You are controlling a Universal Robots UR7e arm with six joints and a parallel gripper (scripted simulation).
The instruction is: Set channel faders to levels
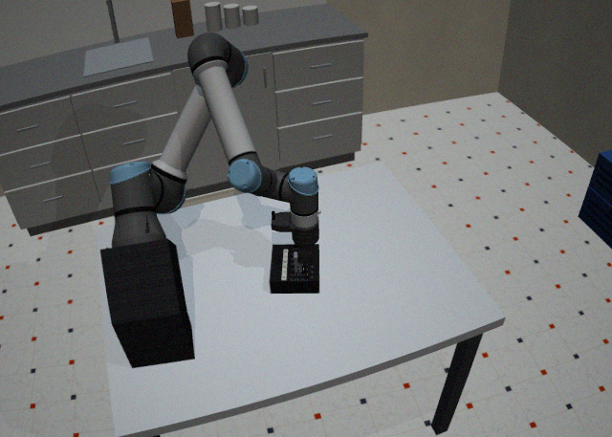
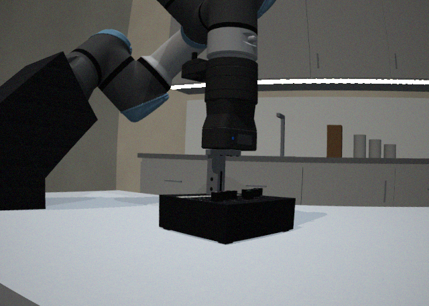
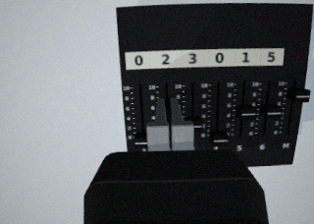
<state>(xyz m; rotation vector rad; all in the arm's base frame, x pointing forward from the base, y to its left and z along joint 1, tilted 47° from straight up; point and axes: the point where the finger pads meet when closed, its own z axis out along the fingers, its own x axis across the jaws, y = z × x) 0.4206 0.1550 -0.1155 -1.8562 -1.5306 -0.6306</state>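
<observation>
My hand is 2 cm short of the channel 2 cap and 1 cm above it. From my hand the other things lie so: channel 3 cap: 2 cm to the left, 2 cm ahead, 1 cm below; then channel 4 cap: 4 cm to the left, 3 cm ahead, 1 cm below; then channel 1 cap: 3 cm to the right, 2 cm ahead, 1 cm below.
</observation>
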